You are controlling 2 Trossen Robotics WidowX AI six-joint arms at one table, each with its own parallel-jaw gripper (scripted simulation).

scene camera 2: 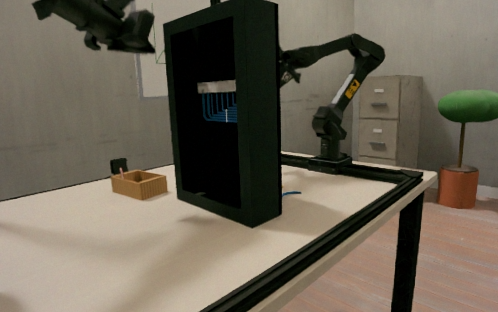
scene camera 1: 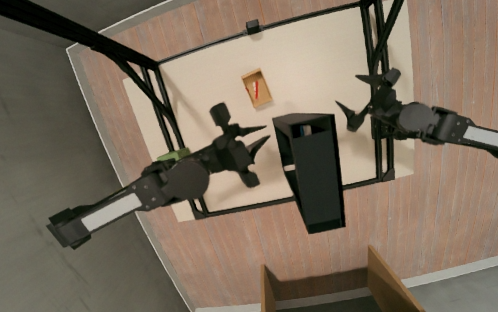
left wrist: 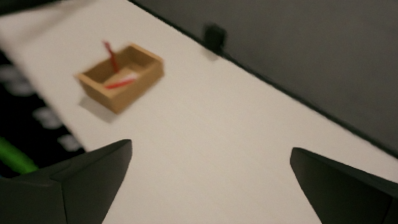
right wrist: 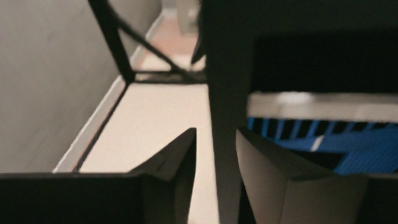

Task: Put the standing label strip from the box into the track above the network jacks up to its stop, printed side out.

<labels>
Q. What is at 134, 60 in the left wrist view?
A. A box.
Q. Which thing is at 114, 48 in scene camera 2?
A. My right gripper.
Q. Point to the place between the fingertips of my left gripper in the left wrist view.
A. At 212, 150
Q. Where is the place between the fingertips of my right gripper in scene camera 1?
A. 268, 129
</labels>
